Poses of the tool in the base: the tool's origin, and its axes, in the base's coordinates. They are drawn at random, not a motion.
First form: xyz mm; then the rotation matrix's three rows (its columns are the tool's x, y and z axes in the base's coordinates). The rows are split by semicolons.
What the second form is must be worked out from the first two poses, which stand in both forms.
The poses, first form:
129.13 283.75 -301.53; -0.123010 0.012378 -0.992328; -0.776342 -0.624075 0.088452; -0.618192 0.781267 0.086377
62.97 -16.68 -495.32; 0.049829 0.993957 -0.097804; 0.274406 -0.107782 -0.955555; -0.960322 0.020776 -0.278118
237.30 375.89 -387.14; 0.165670 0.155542 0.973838; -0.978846 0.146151 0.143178; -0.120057 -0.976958 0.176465
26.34 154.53 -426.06; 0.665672 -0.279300 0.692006; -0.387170 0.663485 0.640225; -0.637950 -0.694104 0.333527
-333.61 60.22 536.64; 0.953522 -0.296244 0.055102; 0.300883 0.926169 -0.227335; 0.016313 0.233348 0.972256
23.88 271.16 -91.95; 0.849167 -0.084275 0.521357; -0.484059 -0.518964 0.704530; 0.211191 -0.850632 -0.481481
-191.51 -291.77 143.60; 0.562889 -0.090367 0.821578; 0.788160 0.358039 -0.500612; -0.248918 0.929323 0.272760
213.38 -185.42 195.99; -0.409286 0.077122 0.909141; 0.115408 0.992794 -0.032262; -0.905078 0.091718 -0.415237
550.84 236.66 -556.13; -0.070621 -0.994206 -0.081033; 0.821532 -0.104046 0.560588; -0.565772 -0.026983 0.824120
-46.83 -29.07 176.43; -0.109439 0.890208 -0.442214; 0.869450 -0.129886 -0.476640; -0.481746 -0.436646 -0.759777
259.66 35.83 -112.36; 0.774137 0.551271 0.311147; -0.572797 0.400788 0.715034; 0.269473 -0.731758 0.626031
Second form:
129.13 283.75 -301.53 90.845 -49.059 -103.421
62.97 -16.68 -495.32 86.540 76.451 -63.779
237.30 375.89 -387.14 -60.730 59.308 -61.503
26.34 154.53 -426.06 -49.957 49.793 -4.039
-333.61 60.22 536.64 13.533 1.139 17.541
23.88 271.16 -91.95 -119.004 23.734 -30.592
-191.51 -291.77 143.60 60.659 45.411 37.268
213.38 -185.42 195.99 7.810 114.282 2.412
550.84 236.66 -556.13 -29.869 24.641 92.302
-46.83 -29.07 176.43 118.950 117.576 -61.737
259.66 35.83 -112.36 -52.414 1.510 -40.723

